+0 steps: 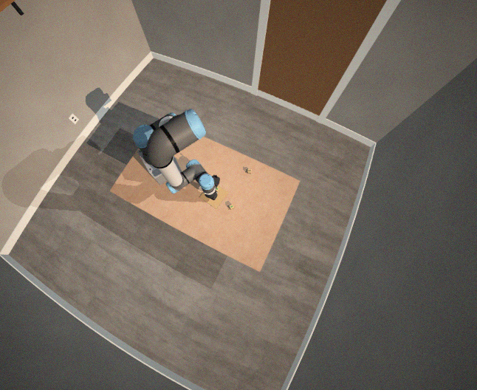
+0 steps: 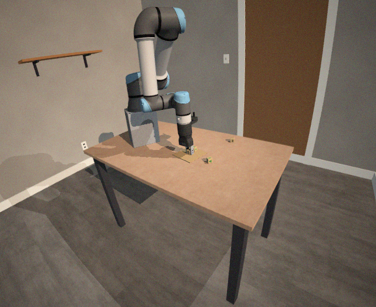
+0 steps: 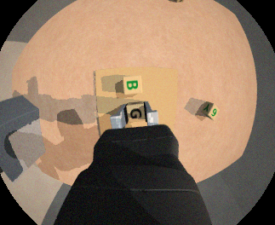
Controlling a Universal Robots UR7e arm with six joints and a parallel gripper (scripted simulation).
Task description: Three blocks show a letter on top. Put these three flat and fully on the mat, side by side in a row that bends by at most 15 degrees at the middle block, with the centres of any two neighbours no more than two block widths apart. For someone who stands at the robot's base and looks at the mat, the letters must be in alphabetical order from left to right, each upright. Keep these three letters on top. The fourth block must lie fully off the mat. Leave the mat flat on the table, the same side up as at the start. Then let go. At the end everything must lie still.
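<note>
My hand is 20 mm above the tan mat.
</note>
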